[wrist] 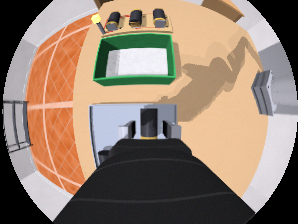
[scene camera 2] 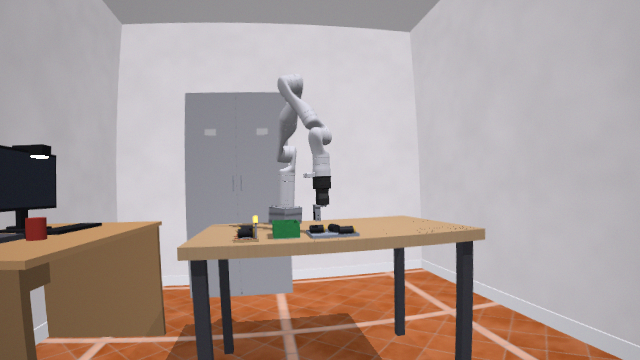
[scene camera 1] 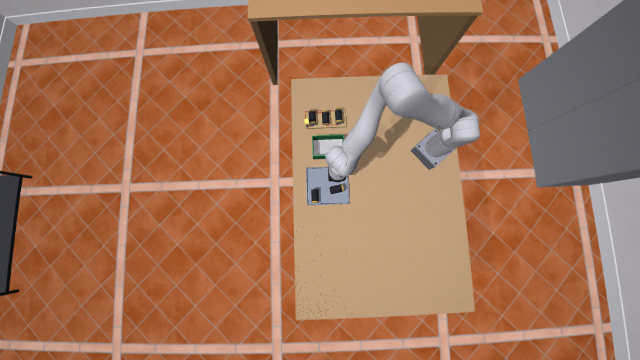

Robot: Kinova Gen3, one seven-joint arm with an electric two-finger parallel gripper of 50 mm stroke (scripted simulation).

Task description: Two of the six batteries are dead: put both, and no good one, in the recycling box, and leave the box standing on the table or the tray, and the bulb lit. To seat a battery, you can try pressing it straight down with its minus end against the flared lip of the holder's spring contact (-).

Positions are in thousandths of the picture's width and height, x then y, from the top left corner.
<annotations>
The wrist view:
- my gripper: 502, 565
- grey tray: 351, 533
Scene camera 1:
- grey tray: 495, 493
</annotations>
